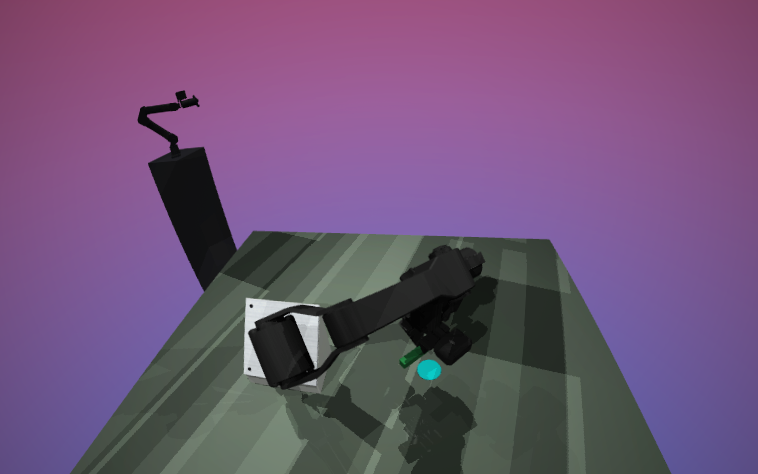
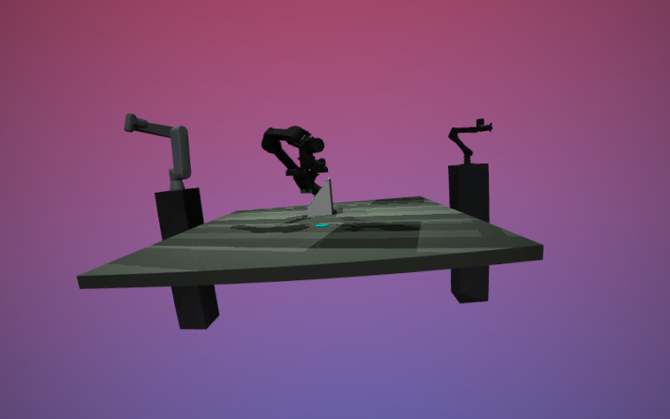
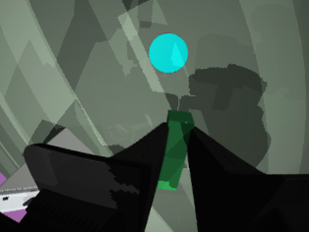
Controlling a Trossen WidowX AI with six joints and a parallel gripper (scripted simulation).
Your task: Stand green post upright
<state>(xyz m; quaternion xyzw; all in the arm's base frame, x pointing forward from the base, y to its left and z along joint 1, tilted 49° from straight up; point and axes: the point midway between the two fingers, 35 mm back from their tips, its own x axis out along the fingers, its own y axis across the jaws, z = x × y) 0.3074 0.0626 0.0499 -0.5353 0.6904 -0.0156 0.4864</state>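
Now: gripper tip 150 mm above the cyan circle, 40 mm to the right of it and 20 mm short of it. Also, from my gripper tip: green post 20 mm to the right, 20 mm behind.
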